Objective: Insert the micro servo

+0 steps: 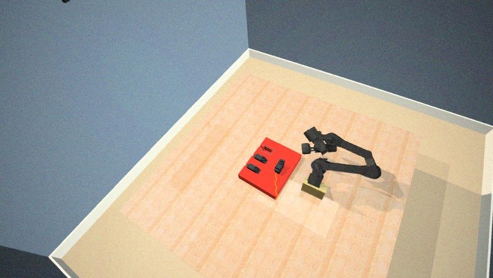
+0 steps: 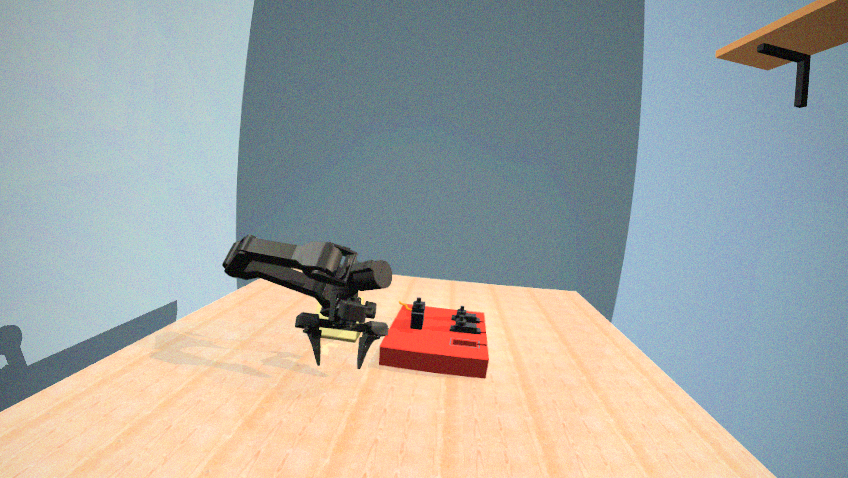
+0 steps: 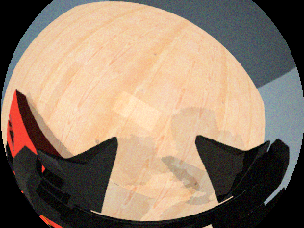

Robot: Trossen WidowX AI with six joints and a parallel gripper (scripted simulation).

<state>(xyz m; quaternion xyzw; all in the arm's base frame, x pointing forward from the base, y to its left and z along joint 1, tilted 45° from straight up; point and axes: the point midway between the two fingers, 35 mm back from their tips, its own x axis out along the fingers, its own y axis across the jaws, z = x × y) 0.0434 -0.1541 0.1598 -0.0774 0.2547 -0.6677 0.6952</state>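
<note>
Now: gripper tip 17 cm short of the red deck, 23 cm to the right of it and 1 cm above it.
</note>
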